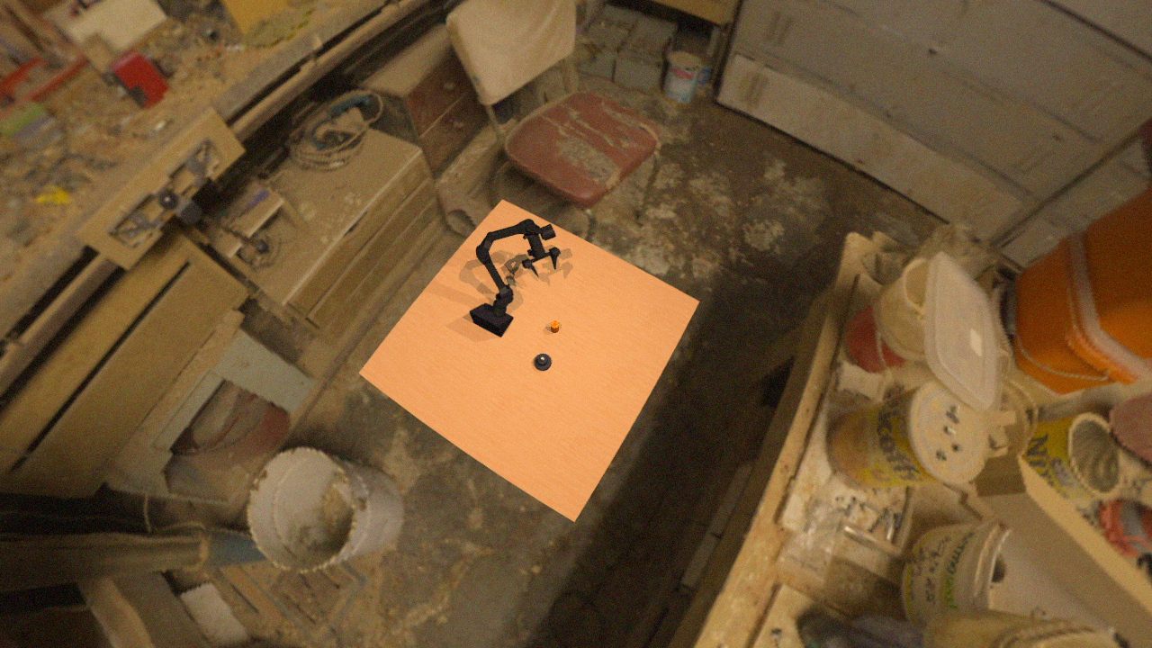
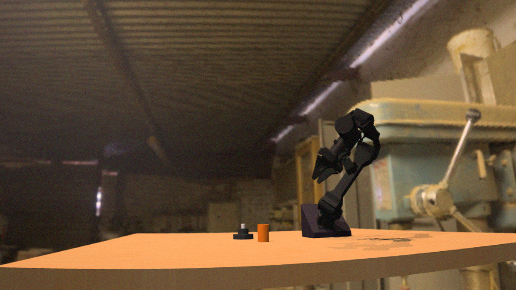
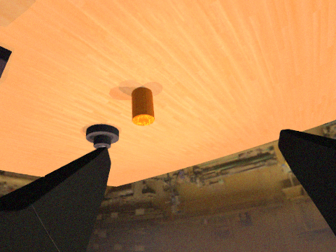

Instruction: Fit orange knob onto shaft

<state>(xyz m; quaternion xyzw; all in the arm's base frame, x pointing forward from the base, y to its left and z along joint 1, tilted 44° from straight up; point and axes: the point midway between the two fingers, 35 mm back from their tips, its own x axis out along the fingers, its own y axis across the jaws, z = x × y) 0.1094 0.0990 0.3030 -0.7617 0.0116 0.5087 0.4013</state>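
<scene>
Right now my gripper tip is 16 cm short of the orange knob, 14 cm to the left of it and 15 cm above it. Round my gripper tip: round pedestal 23 cm ahead, 32 cm to the right, 17 cm below.
</scene>
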